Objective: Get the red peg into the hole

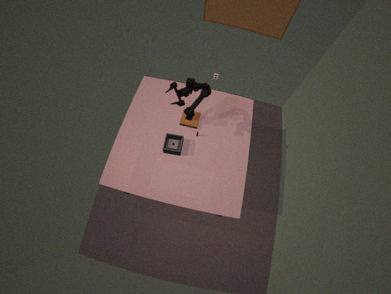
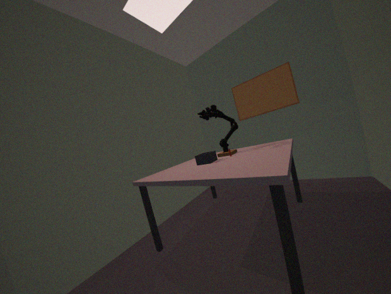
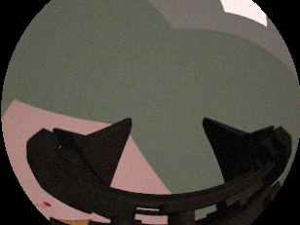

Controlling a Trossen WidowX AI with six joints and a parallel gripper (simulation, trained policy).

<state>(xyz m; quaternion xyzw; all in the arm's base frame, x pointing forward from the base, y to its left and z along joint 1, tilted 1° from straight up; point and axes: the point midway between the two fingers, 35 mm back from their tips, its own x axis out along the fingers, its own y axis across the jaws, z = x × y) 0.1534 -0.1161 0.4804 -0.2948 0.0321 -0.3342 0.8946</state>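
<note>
My gripper tip is 30 mm past the red peg, 260 mm to the right of it and 480 mm above it. The rest, counted from my gripper tip: dark box 150 mm ahead, 80 mm to the left, 500 mm below; then grey plate 150 mm ahead, 80 mm to the left, 480 mm below.
</note>
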